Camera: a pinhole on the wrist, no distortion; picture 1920 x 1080 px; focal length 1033.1 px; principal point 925.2 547.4 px. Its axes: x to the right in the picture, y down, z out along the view. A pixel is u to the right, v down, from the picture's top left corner.
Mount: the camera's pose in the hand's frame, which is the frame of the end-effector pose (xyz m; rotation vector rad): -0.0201 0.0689 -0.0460 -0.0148 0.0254 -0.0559
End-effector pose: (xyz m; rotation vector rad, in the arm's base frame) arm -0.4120 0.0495 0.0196 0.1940 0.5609 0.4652
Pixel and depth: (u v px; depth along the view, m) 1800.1 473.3 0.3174
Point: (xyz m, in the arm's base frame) -0.0884 0.1880 0.1318
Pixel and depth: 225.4 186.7 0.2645
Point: -0.4319 -0.0640 0.2953
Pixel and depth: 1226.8 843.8 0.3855
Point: -0.2123 0.2404 0.3013
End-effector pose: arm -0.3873 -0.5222 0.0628 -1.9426 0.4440 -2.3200
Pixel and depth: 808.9 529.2 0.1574
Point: -0.2803 -0.5987 0.0287
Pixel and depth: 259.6 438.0 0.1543
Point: -0.2643 -0.5696 -0.0472
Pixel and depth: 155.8 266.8 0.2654
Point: -0.1282 -0.5180 -0.1099
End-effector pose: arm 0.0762 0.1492 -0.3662 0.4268 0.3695 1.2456
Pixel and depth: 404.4 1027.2 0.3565
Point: -0.0265 0.0062 0.0356
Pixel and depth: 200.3 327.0 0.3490
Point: 0.1451 -0.1304 -0.0818
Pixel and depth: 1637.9 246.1 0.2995
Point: 0.2729 0.2966 -0.1706
